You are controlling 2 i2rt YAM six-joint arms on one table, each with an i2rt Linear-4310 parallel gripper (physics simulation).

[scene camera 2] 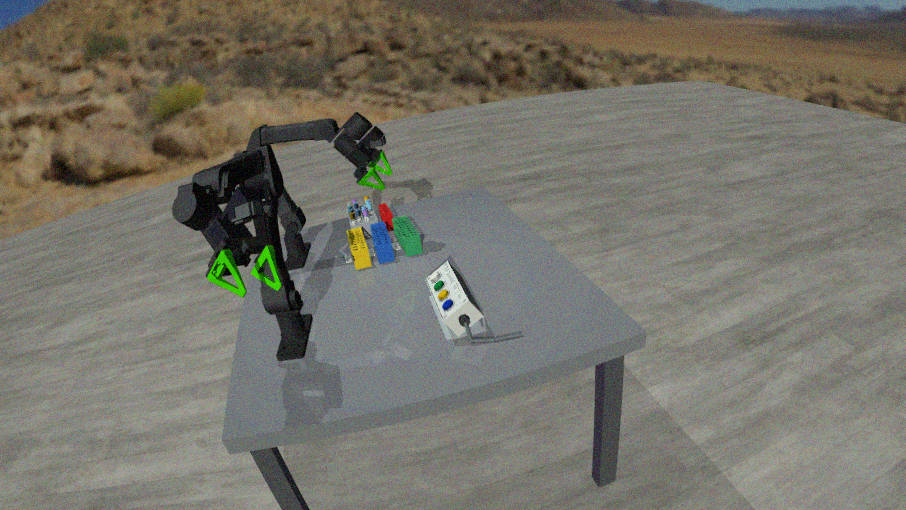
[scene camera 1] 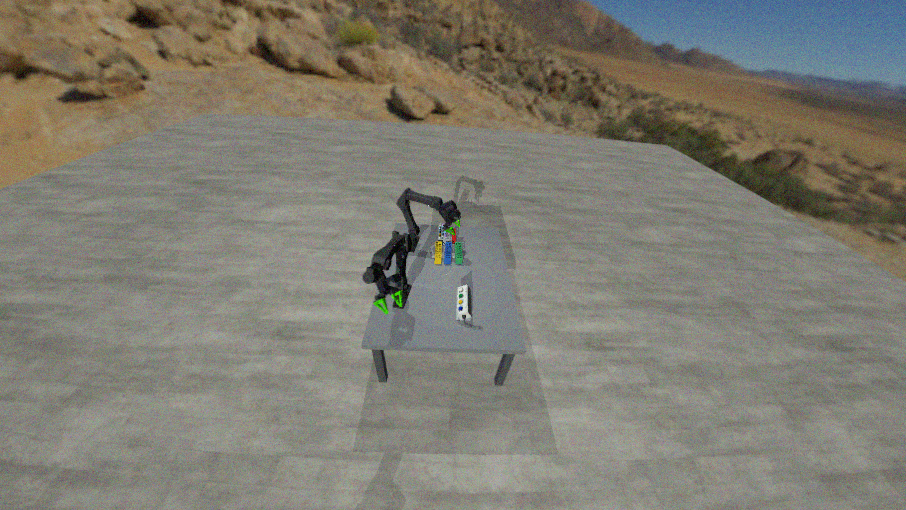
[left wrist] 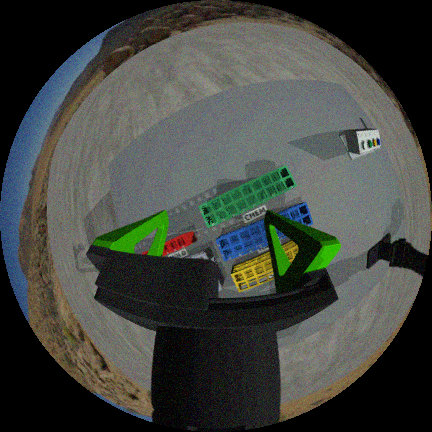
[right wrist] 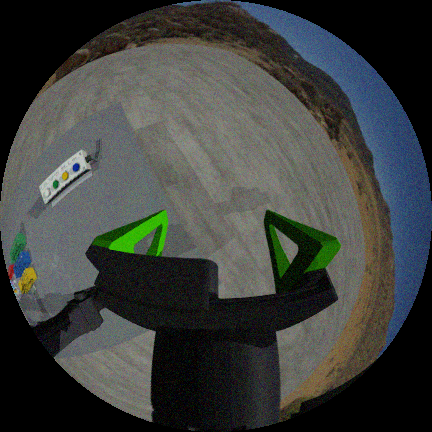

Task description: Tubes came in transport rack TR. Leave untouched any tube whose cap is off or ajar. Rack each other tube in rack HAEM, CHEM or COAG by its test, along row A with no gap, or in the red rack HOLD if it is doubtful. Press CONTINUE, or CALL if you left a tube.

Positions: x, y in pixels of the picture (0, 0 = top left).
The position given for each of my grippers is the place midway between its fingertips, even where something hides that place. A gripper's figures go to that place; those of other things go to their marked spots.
Labels:
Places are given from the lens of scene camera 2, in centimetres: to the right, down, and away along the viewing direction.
my left gripper [scene camera 2: 387, 181]: -20, -22, 173
my right gripper [scene camera 2: 262, 291]: -32, 6, 90

